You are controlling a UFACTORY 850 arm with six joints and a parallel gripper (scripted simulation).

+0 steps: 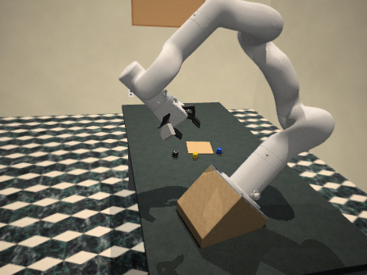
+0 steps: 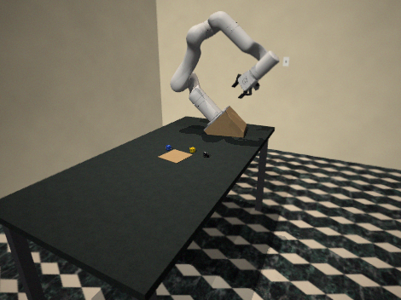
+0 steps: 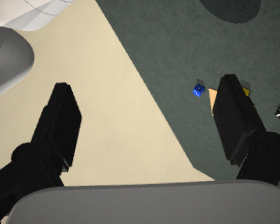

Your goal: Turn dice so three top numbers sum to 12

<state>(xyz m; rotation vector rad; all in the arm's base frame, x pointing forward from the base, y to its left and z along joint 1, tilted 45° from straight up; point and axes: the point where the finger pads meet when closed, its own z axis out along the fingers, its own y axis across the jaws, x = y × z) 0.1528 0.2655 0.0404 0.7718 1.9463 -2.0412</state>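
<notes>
Now: hand 30 cm short of the blue die, 36 cm to the left of it and 31 cm above it. Round my hand: tan mat (38 cm ahead, 29 cm to the right, 32 cm below); black die (35 cm ahead, 12 cm to the right, 31 cm below); yellow die (30 cm ahead, 21 cm to the right, 31 cm below).
</notes>
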